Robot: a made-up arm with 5 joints. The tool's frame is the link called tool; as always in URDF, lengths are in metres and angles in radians. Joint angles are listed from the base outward. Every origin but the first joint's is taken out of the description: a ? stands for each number. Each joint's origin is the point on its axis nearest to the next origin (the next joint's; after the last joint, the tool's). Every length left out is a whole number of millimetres.
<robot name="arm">
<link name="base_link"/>
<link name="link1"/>
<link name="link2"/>
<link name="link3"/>
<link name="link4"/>
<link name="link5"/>
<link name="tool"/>
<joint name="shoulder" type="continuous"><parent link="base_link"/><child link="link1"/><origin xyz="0.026 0.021 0.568"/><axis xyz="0 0 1"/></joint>
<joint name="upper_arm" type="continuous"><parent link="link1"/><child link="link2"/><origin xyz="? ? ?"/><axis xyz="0 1 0"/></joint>
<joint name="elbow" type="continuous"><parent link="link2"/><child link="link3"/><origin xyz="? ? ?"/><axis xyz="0 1 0"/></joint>
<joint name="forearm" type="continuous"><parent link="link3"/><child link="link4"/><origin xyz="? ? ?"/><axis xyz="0 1 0"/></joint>
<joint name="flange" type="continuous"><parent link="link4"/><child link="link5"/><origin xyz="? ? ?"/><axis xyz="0 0 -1"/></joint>
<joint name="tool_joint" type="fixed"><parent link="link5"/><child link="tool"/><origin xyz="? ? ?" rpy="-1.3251 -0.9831 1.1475"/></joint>
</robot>
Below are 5 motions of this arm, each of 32 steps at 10 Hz.
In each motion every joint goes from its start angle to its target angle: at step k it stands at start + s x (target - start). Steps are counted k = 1, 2, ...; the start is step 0. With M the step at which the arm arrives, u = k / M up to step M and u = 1 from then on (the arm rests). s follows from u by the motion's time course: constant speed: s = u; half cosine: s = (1 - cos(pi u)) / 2; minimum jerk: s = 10 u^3 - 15 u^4 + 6 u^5.
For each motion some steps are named. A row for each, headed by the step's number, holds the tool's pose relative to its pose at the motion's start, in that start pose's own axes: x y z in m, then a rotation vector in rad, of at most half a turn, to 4 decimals.
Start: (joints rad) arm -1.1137 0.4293 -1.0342 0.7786 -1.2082
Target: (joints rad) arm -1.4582 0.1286 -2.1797 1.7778 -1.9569
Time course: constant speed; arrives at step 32
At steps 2, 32:
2: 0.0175 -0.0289 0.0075 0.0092 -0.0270 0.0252
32: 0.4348 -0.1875 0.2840 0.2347 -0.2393 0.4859

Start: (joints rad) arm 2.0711 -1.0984 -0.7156 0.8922 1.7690
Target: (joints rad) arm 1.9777 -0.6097 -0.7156 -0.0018 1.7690
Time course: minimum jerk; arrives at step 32
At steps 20, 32:
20: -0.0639 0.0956 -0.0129 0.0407 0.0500 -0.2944
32: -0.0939 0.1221 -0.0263 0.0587 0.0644 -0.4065

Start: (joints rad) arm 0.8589 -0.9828 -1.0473 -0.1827 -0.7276
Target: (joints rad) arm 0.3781 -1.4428 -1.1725 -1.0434 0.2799
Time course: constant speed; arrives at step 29
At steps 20, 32:
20: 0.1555 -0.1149 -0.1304 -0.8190 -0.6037 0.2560
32: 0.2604 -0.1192 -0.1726 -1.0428 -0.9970 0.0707

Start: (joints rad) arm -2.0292 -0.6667 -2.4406 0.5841 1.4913
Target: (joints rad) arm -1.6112 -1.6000 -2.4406 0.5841 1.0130
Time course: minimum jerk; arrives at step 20
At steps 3, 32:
3: 0.0174 0.0009 0.0007 0.0109 0.0043 -0.0231
32: 0.5628 -0.2571 -0.1813 0.1019 -0.0984 -0.9030

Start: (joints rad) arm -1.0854 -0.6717 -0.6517 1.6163 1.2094
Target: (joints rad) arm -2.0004 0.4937 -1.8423 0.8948 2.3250
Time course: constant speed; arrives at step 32
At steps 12, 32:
12: 0.1223 0.0191 -0.1337 -0.5584 0.4463 -0.3779
32: 0.1016 -0.0296 -0.4860 -1.4410 1.2197 -1.0291

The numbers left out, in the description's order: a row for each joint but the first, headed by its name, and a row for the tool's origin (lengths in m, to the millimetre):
upper_arm: -0.012 -0.046 0
elbow: 0.07 0 0.289
forearm: 0.089 0 -0.338
flange: 0.045 0 -0.047
tool: -0.022 0.007 0

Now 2 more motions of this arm.
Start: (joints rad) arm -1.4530 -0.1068 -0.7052 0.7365 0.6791
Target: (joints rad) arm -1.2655 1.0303 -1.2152 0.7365 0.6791
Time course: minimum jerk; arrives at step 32
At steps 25, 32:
25: -0.2457 0.2486 -0.0101 0.2698 0.2215 0.4952
32: -0.2752 0.2602 -0.0037 0.2884 0.2365 0.5368

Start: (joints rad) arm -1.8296 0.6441 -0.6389 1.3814 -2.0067
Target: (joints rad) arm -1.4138 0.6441 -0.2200 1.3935 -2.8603
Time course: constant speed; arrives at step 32
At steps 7, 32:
7: -0.0271 0.0104 -0.0255 0.2098 -0.0677 -0.0896
32: -0.1114 0.0891 -0.0792 0.7910 -0.4141 -0.4931

